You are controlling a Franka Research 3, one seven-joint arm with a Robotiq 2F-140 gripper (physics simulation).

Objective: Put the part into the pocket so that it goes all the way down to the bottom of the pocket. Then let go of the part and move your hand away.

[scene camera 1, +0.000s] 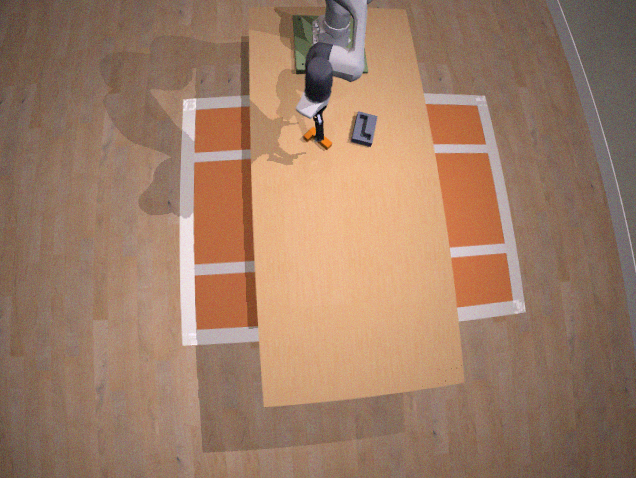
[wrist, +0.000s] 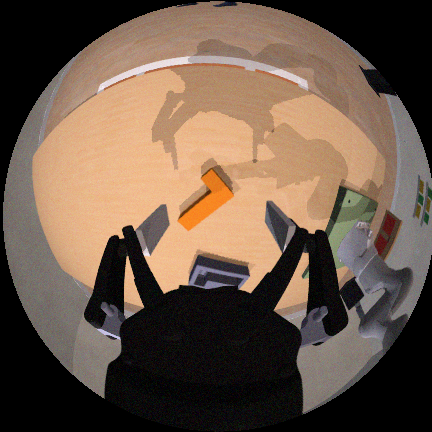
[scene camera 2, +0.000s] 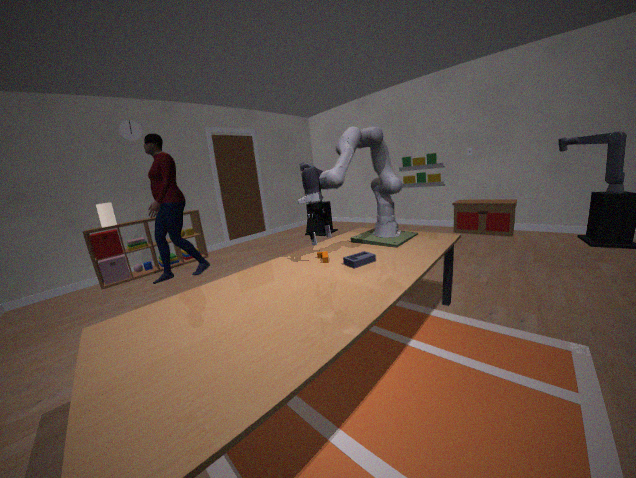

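Note:
The part is an orange L-shaped block (scene camera 1: 325, 143) (scene camera 2: 324, 256) (wrist: 207, 204) that lies flat on the table, apart from the pocket block. The grey-blue block with the pocket (scene camera 1: 364, 128) (scene camera 2: 359, 259) (wrist: 224, 268) lies to the right of the part in the first scene view. Its pocket is a dark recess with bent ends and holds no part. My gripper (scene camera 2: 321, 234) (wrist: 215, 212) is open and empty, above the table. In the first scene view it hangs over the part and hides its middle. In the wrist view the part shows beyond and between the fingertips, and my gripper's body hides the near side of the pocket block.
The arm's base stands on a green plate (scene camera 1: 303, 61) (scene camera 2: 359, 239) (wrist: 345, 215) at the far end of the wooden table (scene camera 1: 354, 282) (scene camera 2: 231, 349). A person (scene camera 2: 167, 200) is beside a low shelf unit at the left. Another robot arm (scene camera 2: 614, 159) stands at the far right.

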